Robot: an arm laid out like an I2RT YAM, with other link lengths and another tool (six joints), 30 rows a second.
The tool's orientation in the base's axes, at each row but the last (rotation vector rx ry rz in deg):
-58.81, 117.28, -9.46
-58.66, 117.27, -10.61
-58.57, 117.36, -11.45
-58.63, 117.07, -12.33
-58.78, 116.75, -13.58
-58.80, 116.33, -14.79
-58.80, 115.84, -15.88
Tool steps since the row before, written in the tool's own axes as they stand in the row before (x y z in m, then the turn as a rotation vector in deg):
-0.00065, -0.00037, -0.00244, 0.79, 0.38, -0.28
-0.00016, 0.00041, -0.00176, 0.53, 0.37, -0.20
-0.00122, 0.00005, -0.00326, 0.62, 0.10, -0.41
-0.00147, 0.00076, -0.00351, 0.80, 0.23, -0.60
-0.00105, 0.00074, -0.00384, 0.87, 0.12, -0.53
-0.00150, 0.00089, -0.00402, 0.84, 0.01, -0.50
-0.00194, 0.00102, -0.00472, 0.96, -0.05, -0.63
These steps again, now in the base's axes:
-0.00132, -0.00033, 0.00216, -0.69, -0.38, -0.47
-0.00147, 0.00001, 0.00106, -0.54, -0.18, -0.36
-0.00200, 0.00025, 0.00284, -0.57, -0.47, -0.15
-0.00254, 0.00089, 0.00279, -0.84, -0.55, -0.20
-0.00294, 0.00055, 0.00273, -0.75, -0.66, -0.23
-0.00304, 0.00100, 0.00299, -0.65, -0.70, -0.18
-0.00354, 0.00134, 0.00357, -0.76, -0.85, -0.13

